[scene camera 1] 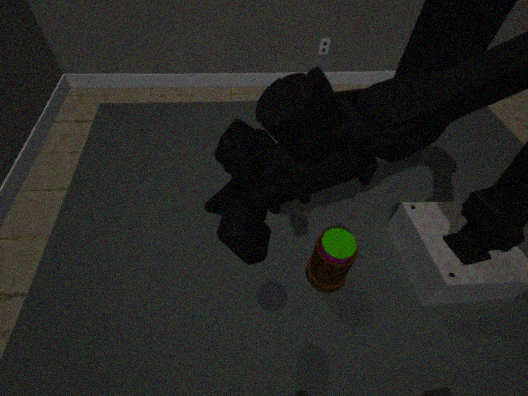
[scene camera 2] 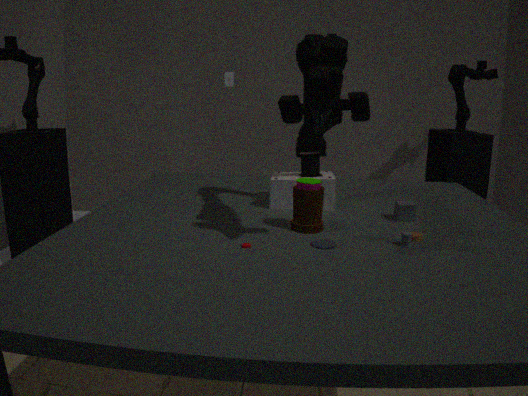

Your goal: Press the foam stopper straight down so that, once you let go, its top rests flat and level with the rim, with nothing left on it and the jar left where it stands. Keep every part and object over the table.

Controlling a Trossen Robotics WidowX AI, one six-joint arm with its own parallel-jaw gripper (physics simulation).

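The amber-brown jar (scene camera 1: 327, 272) (scene camera 2: 307, 210) stands upright on the table (scene camera 1: 150, 325) (scene camera 2: 250, 300). The foam stopper (scene camera 1: 339, 243) (scene camera 2: 309, 184) sits in its mouth, with a bright green top and a magenta side band showing above the rim. The top looks about level, and nothing is seen lying on it. My gripper (scene camera 1: 211, 204) is shut and empty. In the scene camera 1 view it appears up and left of the jar, apart from it. In the scene camera 2 view it is raised well above the stopper; its dark fingertips are hard to make out there.
A pale base block (scene camera 1: 420, 240) (scene camera 2: 281, 195) stands behind the jar. A dark flat disc (scene camera 1: 272, 295) (scene camera 2: 323, 244) lies near the jar. A red disc (scene camera 2: 246, 245), a grey block (scene camera 2: 405, 211), a small grey piece (scene camera 2: 405, 239) and an orange piece (scene camera 2: 417, 236) lie on the table.
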